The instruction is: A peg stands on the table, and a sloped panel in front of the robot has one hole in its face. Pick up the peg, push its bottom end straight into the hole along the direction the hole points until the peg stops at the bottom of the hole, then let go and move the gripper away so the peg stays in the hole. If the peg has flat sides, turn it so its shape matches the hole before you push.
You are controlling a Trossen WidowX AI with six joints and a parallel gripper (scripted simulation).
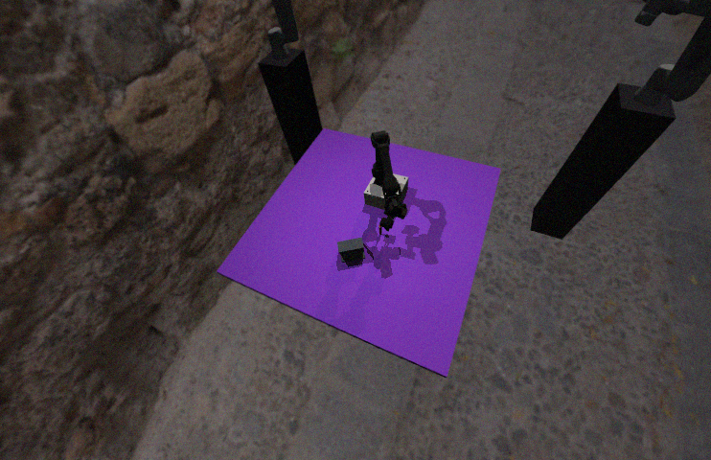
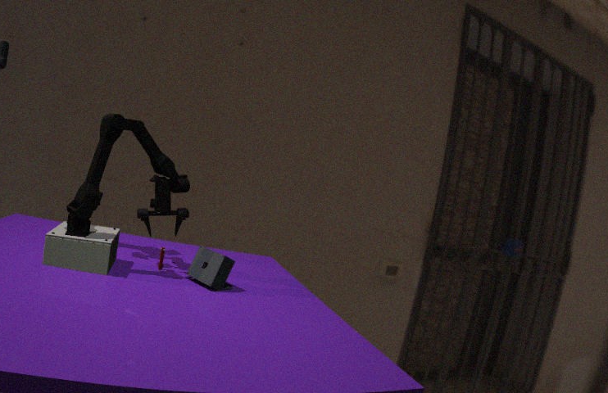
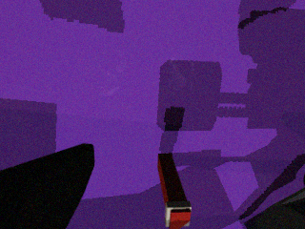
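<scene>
My gripper tip is now 10 mm short of the red peg, 60 mm to the left of it and 50 mm above it. From my gripper tip the other things lie so: grey sloped panel (170 mm ahead, 160 mm to the right, 50 mm below).
</scene>
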